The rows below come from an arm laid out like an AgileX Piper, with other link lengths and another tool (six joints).
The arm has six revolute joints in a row. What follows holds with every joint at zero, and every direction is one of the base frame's.
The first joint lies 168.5 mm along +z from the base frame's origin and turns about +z.
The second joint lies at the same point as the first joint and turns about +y.
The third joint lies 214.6 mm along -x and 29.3 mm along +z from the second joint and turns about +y.
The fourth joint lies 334.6 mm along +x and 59.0 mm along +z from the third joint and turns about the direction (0.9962, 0, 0.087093).
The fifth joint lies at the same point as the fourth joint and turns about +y.
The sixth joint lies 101.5 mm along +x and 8.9 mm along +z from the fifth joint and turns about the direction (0.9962, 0, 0.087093).
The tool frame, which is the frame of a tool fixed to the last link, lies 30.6 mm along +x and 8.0 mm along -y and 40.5 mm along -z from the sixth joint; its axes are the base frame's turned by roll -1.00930, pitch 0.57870 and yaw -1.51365 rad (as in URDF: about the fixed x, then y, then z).
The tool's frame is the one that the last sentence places.
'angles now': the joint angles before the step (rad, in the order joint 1, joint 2, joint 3, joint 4, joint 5, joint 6). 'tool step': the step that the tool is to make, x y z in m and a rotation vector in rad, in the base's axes. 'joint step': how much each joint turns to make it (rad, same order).
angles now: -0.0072, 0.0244, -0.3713, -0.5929, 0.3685, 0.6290
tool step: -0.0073, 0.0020, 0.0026, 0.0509, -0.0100, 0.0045
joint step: -0.0007, -0.0377, 0.0001, 0.0486, 0.0331, -0.0005
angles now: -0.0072, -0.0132, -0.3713, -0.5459, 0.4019, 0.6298
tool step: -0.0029, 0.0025, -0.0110, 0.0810, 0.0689, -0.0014
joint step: -0.0005, -0.0027, 0.0000, 0.0762, 0.0813, -0.0055
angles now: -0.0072, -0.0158, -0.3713, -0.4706, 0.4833, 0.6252
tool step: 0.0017, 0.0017, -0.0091, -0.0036, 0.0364, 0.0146
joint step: 0.0002, -0.0001, 0.0159, 0.0444, 0.0122, -0.0469
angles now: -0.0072, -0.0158, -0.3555, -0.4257, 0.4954, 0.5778
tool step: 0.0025, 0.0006, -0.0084, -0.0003, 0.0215, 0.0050
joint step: 0.0001, -0.0003, 0.0196, 0.0112, 0.0001, -0.0107
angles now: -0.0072, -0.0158, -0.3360, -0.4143, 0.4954, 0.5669
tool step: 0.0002, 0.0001, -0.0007, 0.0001, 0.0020, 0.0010
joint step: -0.0004, 0.0001, 0.0015, 0.0030, -0.0001, -0.0027
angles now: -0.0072, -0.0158, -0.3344, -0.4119, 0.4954, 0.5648
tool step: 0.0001, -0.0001, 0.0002, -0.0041, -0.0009, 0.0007
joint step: 0.0000, 0.0002, 0.0000, -0.0003, -0.0020, -0.0035
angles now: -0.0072, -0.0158, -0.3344, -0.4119, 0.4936, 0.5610
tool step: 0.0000, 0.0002, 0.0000, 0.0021, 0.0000, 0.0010
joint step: -0.0003, 0.0000, -0.0002, 0.0030, 0.0000, -0.0007
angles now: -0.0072, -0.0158, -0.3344, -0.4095, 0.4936, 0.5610
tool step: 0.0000, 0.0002, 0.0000, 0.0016, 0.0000, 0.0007
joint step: 0.0005, 0.0000, -0.0001, 0.0008, 0.0003, 0.0008
